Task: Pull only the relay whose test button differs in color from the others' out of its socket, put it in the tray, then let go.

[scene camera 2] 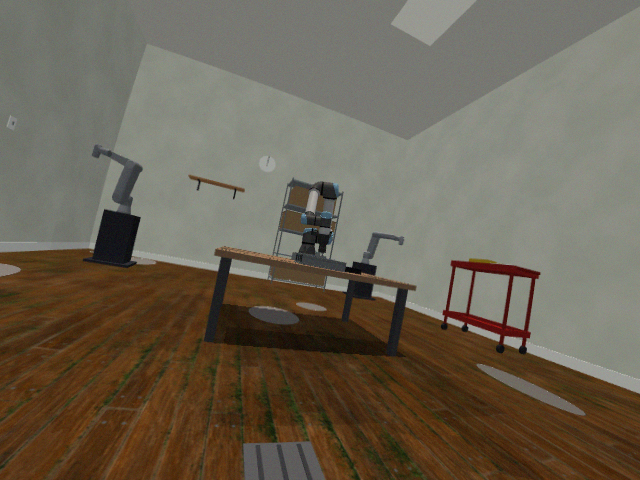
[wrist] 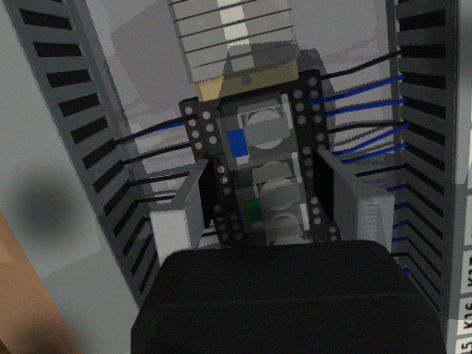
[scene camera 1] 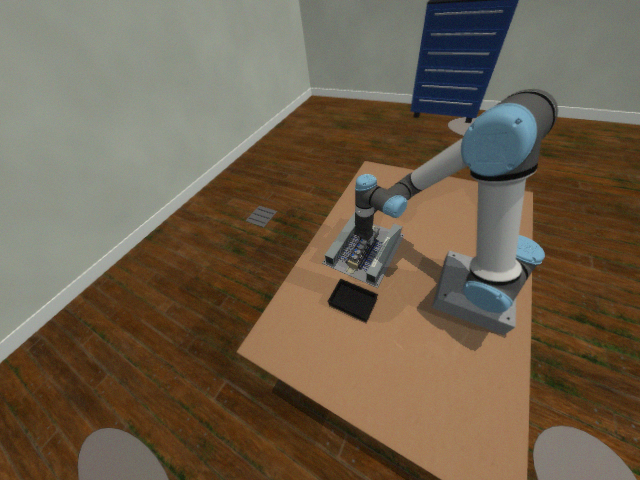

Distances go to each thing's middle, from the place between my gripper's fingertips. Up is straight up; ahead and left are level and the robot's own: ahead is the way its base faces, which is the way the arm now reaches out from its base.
The grey relay panel (scene camera 1: 341, 265) is 3 cm below my hand and 2 cm to the left of it. Round my hand: end stop (wrist: 284, 71) 5 cm to the right, 1 cm below, 1 cm behind.
